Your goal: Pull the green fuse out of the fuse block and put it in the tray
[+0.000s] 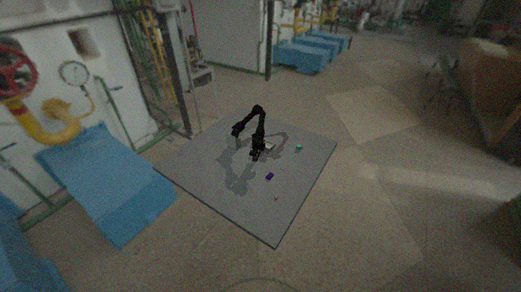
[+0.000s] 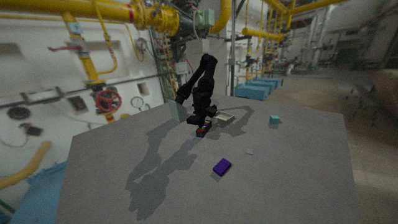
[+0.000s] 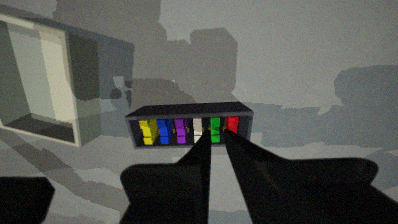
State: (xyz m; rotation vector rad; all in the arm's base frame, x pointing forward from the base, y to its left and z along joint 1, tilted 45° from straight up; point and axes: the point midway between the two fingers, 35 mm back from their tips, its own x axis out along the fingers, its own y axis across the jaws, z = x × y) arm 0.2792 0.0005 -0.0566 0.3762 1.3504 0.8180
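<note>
The green fuse lies 2 cm below my gripper tip. Round my gripper tip: tray (1 cm behind, 21 cm to the left, 4 cm below); white fuse (1 cm behind, 2 cm to the left, 2 cm below); red fuse (1 cm ahead, 2 cm to the right, 2 cm below).
</note>
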